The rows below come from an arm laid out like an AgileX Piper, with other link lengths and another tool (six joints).
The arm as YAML. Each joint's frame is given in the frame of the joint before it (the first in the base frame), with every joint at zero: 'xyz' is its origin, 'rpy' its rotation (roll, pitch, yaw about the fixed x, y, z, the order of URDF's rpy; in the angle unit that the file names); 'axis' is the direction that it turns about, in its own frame. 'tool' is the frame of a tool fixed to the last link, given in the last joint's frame.
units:
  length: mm
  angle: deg
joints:
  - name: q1
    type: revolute
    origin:
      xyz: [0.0, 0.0, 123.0]
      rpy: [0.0, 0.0, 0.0]
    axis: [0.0, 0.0, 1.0]
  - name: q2
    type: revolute
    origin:
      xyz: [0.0, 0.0, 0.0]
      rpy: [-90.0, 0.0, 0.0]
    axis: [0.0, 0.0, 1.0]
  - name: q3
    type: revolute
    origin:
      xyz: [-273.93, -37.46, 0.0]
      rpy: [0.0, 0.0, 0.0]
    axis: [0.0, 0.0, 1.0]
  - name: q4
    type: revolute
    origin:
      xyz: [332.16, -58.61, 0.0]
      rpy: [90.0, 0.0, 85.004]
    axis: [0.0, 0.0, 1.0]
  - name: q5
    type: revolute
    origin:
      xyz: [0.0, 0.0, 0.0]
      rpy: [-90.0, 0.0, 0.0]
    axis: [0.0, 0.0, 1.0]
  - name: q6
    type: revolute
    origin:
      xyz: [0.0, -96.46, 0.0]
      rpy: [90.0, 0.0, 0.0]
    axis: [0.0, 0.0, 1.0]
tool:
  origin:
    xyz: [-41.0, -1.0, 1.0]
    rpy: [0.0, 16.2, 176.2]
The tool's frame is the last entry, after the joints.
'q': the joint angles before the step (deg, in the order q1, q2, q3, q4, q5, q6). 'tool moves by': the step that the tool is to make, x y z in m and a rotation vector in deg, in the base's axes. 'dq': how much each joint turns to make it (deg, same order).
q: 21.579 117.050 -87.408 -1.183 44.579 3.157
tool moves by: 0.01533 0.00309 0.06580 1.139 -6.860 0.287
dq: -0.156 -1.777 -7.334 -1.523 2.311 0.008
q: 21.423 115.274 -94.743 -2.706 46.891 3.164
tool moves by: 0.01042 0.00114 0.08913 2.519 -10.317 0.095
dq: -0.168 -1.566 -10.204 -1.342 1.240 -0.131
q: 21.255 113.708 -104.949 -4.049 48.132 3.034
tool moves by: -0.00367 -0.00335 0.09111 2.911 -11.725 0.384
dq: -0.164 -1.179 -10.433 -0.984 -0.421 -0.766
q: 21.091 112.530 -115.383 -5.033 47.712 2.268
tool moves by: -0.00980 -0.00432 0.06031 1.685 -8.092 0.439
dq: -0.094 -0.071 -7.986 -0.480 -0.174 -1.060
